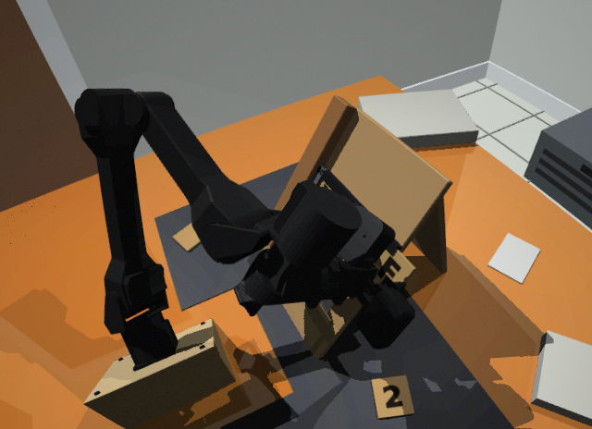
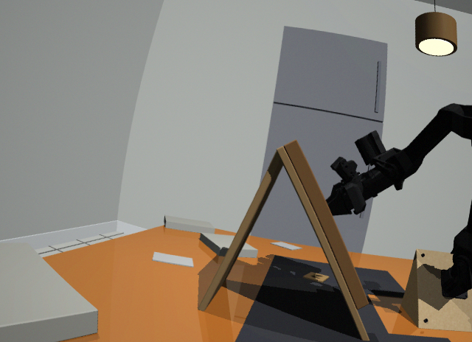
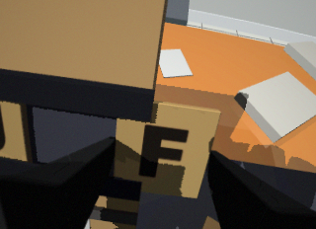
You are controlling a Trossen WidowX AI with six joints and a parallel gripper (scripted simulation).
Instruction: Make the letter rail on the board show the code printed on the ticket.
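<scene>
Now: gripper tip 60 mm past the white ticket, 80 mm to the right of it and 80 mm above it. From my gripper tip the other things lie so: f tile right at my gripper tip; then letter tile 240 mm behind, 370 mm to the left, 180 mm below; then grey mat 140 mm behind, 90 mm to the left, 180 mm below.
</scene>
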